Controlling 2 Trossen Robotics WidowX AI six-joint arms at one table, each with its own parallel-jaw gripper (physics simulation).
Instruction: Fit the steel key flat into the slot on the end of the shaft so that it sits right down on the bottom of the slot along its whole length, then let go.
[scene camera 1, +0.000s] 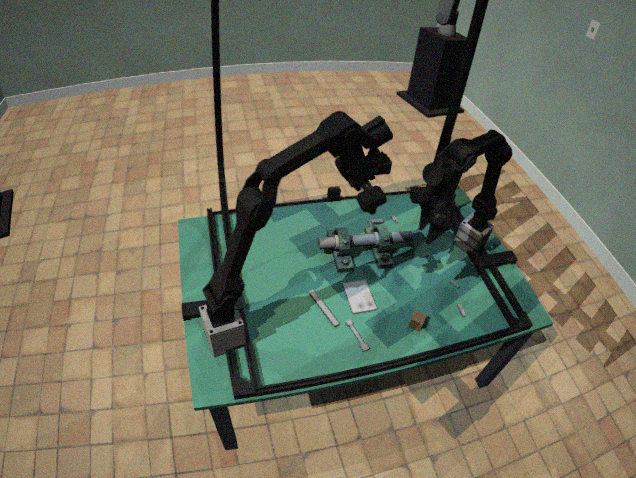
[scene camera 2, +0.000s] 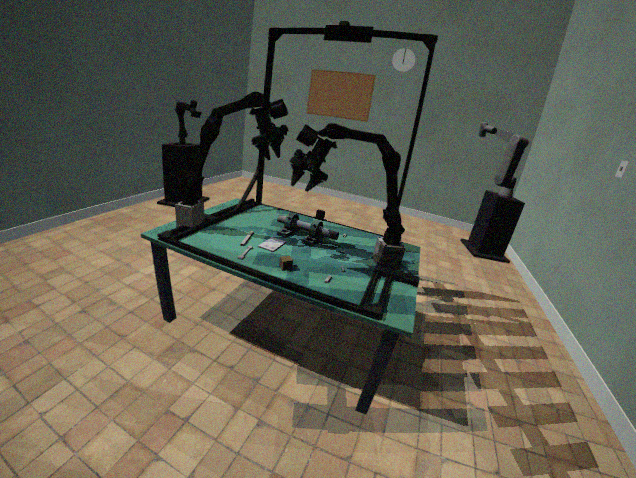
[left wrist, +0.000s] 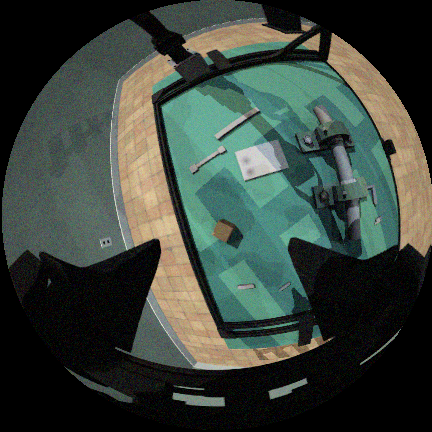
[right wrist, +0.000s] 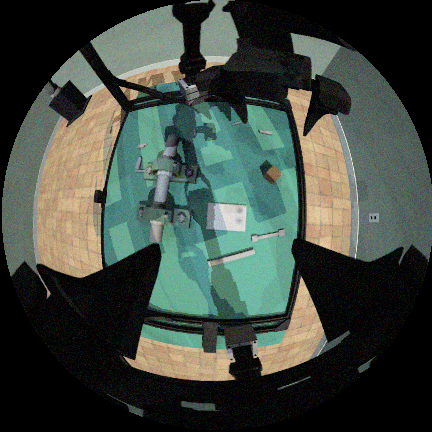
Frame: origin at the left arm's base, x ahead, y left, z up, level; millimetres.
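Seen in the pictures: left gripper, fingertip midpoint: (scene camera 1: 423, 236) (scene camera 2: 299, 188) (left wrist: 226, 246) (right wrist: 274, 126); right gripper, fingertip midpoint: (scene camera 2: 274, 158) (right wrist: 228, 249); left arm's base, origin of the base link: (scene camera 1: 478, 224) (scene camera 2: 391, 242) (right wrist: 193, 79); right arm's base, origin of the base link: (scene camera 1: 220, 315) (scene camera 2: 189, 203) (left wrist: 181, 56) (right wrist: 242, 351).
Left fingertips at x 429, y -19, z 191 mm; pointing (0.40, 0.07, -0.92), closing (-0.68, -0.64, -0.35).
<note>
Pixels of each thing's middle, then the offset from my left fingertips to it.
- grey shaft, body centre: (left wrist: 343, 168) (right wrist: 162, 184) (scene camera 1: 366, 239) (scene camera 2: 307, 226) 84 mm back, 232 mm right, 250 mm down
- bent hex key, body centre: (left wrist: 373, 195) (right wrist: 138, 163) 228 mm back, 296 mm right, 294 mm down
- white plate, body centre: (left wrist: 261, 158) (right wrist: 226, 216) (scene camera 1: 359, 296) (scene camera 2: 272, 244) 84 mm ahead, 103 mm right, 296 mm down
- flat bar, body centre: (left wrist: 237, 122) (scene camera 1: 323, 308) (right wrist: 231, 257) 204 mm ahead, 145 mm right, 294 mm down
- double-ended wrench, body centre: (left wrist: 206, 158) (scene camera 1: 357, 335) (right wrist: 268, 235) 198 mm ahead, 7 mm right, 296 mm down
- brown block, body centre: (left wrist: 223, 229) (scene camera 1: 417, 320) (right wrist: 272, 174) (scene camera 2: 286, 262) 28 mm ahead, 93 mm left, 279 mm down
The grey shaft (scene camera 1: 364, 239) (scene camera 2: 304, 225) (left wrist: 342, 162) (right wrist: 162, 187) lies level in two green bearing blocks; its slot cannot be made out. Three small steel pieces lie loose on the table: one (scene camera 1: 461, 309) (scene camera 2: 328, 279) (left wrist: 246, 286) (right wrist: 265, 132), a thinner one (scene camera 1: 454, 283) (left wrist: 285, 286) near it, and a short one (scene camera 1: 394, 218) (left wrist: 377, 220) (right wrist: 142, 145) beyond the shaft. Which is the key I cannot tell. My left gripper (scene camera 2: 301, 186) (left wrist: 226, 246) is open and empty, high above the table. My right gripper (scene camera 2: 273, 156) (right wrist: 228, 249) is open and empty, also high up.
A bent hex key (left wrist: 372, 195) (right wrist: 139, 165) lies beside the shaft. A white plate (scene camera 1: 359, 296) (left wrist: 261, 160), a flat bar (scene camera 1: 324, 308) (left wrist: 238, 124), a double-ended wrench (scene camera 1: 357, 335) (left wrist: 208, 160) and a brown block (scene camera 1: 418, 321) (left wrist: 224, 231) lie nearer the front. Dark rails edge the table.
</note>
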